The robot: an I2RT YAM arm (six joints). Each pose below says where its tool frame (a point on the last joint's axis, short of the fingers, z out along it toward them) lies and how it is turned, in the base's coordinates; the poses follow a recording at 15 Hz.
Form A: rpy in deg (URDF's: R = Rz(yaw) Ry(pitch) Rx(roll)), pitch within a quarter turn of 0, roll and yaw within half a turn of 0; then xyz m.
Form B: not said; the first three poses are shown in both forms.
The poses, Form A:
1: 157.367 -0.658 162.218 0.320 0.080 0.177
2: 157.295 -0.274 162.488 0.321 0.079 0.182
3: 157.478 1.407 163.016 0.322 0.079 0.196
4: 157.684 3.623 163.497 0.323 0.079 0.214
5: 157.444 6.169 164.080 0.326 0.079 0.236
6: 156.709 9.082 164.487 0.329 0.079 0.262
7: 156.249 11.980 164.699 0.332 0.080 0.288
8: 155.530 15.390 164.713 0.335 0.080 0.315
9: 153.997 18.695 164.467 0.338 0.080 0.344
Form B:
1: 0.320 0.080 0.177 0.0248 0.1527 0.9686 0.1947
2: 0.321 0.079 0.182 0.0276 0.1497 0.9689 0.1949
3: 0.322 0.079 0.196 0.0407 0.1424 0.9703 0.1913
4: 0.323 0.079 0.214 0.0585 0.1347 0.9713 0.1870
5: 0.326 0.079 0.236 0.0793 0.1252 0.9713 0.1861
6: 0.329 0.079 0.262 0.1040 0.1159 0.9696 0.1889
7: 0.332 0.080 0.288 0.1285 0.1083 0.9674 0.1892
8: 0.335 0.080 0.315 0.1576 0.1007 0.9637 0.1907
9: 0.338 0.080 0.344 0.1868 0.0937 0.9575 0.1986
